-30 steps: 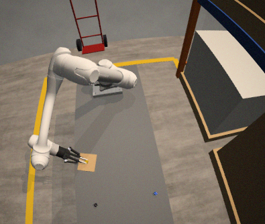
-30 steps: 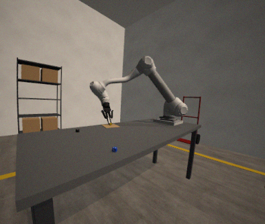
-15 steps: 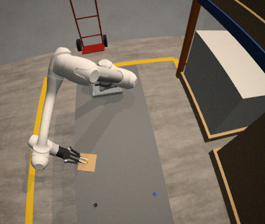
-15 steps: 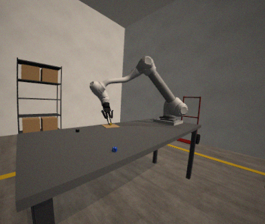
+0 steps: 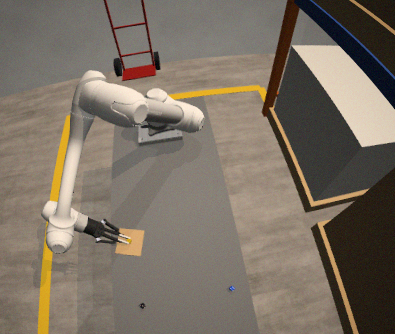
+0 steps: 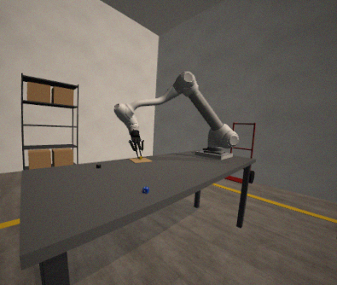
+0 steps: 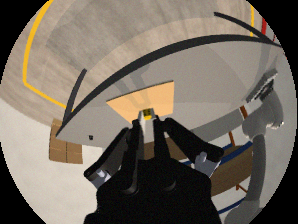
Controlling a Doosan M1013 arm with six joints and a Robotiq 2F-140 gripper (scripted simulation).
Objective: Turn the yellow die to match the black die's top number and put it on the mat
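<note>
Now: hand 1 cm short of the yellow die, 2 cm to the right of it and 2 cm above it. From my hand the other things lie so: blue die: 39 cm ahead, 45 cm to the left, 3 cm below; tan mat: 1 cm ahead, 2 cm to the left, 4 cm below; black die: 35 cm ahead, 2 cm to the left, 3 cm below.
</note>
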